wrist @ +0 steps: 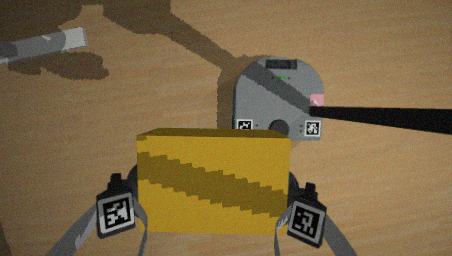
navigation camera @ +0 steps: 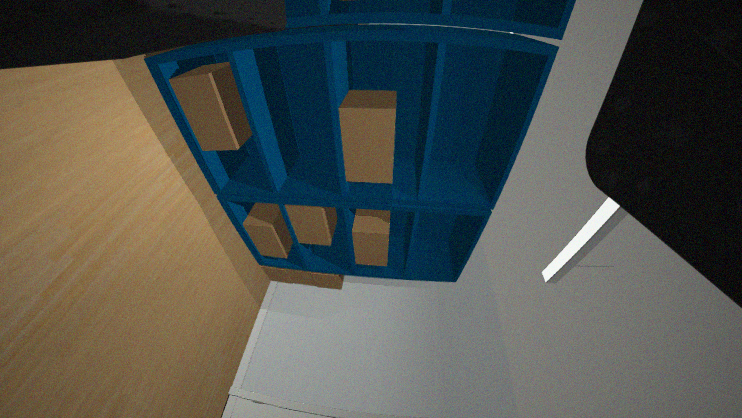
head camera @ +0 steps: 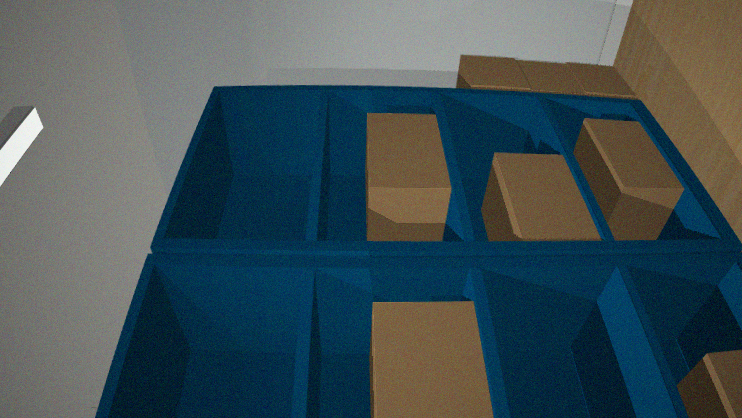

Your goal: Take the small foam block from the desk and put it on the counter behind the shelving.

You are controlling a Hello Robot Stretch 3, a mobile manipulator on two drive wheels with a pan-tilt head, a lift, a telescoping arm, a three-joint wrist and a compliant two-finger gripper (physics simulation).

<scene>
my gripper: wrist 214, 183; not seen in the navigation camera view (out of frame); not seen in the head camera view (out of frame)
yellow foam block: wrist 190, 180; not seen in the navigation camera view (out of frame); not seen in the head camera view (out of frame)
</scene>
